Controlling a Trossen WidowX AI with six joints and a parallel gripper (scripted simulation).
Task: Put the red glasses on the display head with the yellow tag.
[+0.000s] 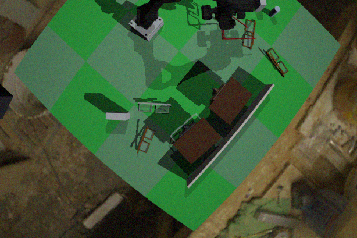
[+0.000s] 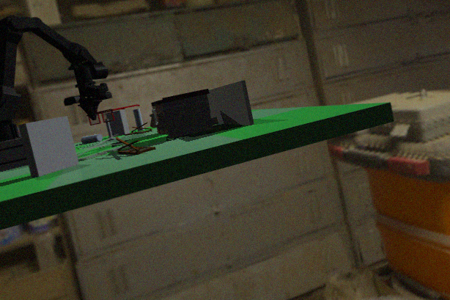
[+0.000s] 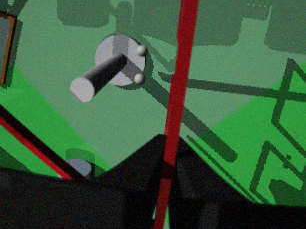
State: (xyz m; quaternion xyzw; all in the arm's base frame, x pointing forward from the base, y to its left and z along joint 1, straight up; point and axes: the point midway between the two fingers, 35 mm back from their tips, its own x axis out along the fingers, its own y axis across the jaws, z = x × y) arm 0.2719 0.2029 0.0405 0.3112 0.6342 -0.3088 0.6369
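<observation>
My gripper tip is 70 mm above the round-headed pin, 50 mm short of it and 10 mm to the right of it. From my gripper tip the other things lie so: white-edged backboard 420 mm to the right, 330 mm ahead, 40 mm below.
</observation>
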